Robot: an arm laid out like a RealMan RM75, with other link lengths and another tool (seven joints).
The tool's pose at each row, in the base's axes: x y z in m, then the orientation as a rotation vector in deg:
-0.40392 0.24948 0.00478 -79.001 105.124 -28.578
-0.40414 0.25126 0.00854 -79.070 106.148 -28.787
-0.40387 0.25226 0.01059 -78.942 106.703 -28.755
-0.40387 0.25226 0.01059 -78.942 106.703 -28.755
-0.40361 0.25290 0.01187 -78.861 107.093 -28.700
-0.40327 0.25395 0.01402 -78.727 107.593 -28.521
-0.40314 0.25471 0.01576 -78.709 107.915 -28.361
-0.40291 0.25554 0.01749 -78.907 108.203 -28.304
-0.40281 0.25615 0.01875 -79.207 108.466 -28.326
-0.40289 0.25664 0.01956 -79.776 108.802 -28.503
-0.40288 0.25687 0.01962 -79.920 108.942 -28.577
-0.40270 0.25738 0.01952 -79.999 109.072 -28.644
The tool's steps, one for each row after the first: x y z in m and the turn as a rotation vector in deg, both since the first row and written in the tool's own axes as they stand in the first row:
-0.00293 -0.00190 -0.00228 -0.423 0.870 0.201
-0.00460 -0.00317 -0.00322 -0.633 1.237 0.464
-0.00460 -0.00317 -0.00322 -0.633 1.237 0.464
-0.00566 -0.00401 -0.00373 -0.801 1.479 0.654
-0.00742 -0.00538 -0.00467 -1.052 1.726 0.952
-0.00874 -0.00642 -0.00555 -1.272 1.873 1.114
-0.01014 -0.00750 -0.00634 -1.543 2.085 1.091
-0.01115 -0.00824 -0.00697 -1.818 2.338 0.967
-0.01188 -0.00859 -0.00747 -2.200 2.771 0.640
-0.01212 -0.00856 -0.00747 -2.309 2.937 0.564
-0.01258 -0.00843 -0.00720 -2.381 3.080 0.529

